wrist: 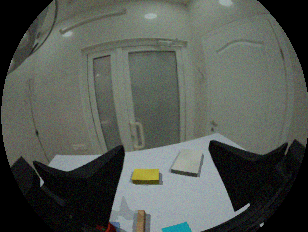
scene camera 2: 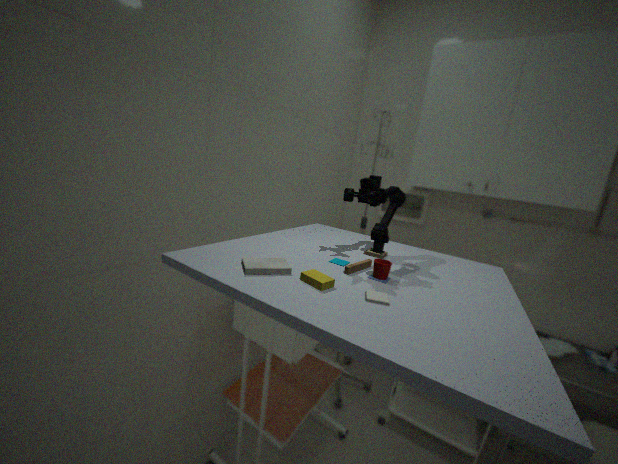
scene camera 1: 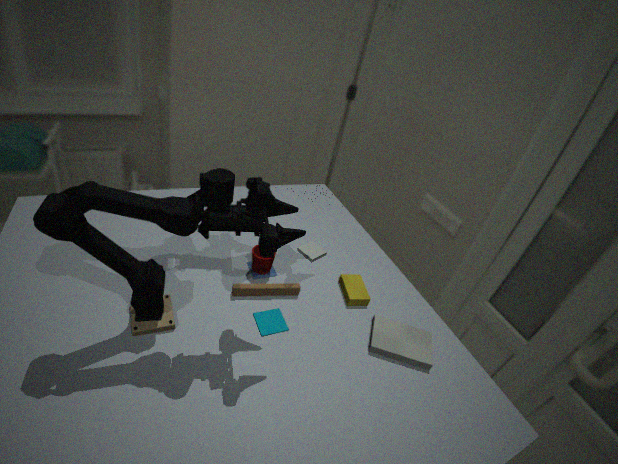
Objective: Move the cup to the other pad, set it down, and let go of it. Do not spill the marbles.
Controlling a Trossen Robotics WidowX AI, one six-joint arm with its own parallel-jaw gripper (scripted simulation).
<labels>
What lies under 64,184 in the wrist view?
My gripper.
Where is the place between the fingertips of my gripper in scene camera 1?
At 301,220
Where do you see a wooden block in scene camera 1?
238,289
</labels>
